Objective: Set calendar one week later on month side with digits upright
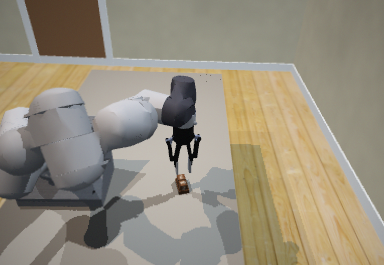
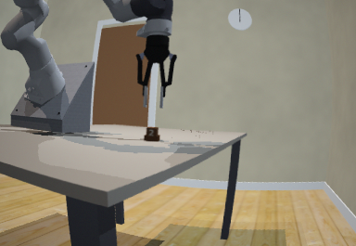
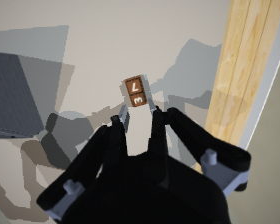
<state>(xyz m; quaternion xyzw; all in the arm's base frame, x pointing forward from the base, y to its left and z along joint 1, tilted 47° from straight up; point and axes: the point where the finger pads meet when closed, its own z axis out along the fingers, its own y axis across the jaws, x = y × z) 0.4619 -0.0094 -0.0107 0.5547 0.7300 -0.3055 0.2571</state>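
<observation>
Right now the brown tray is 130 mm below my hand, 20 mm to the left of it and 10 mm behind it.
</observation>
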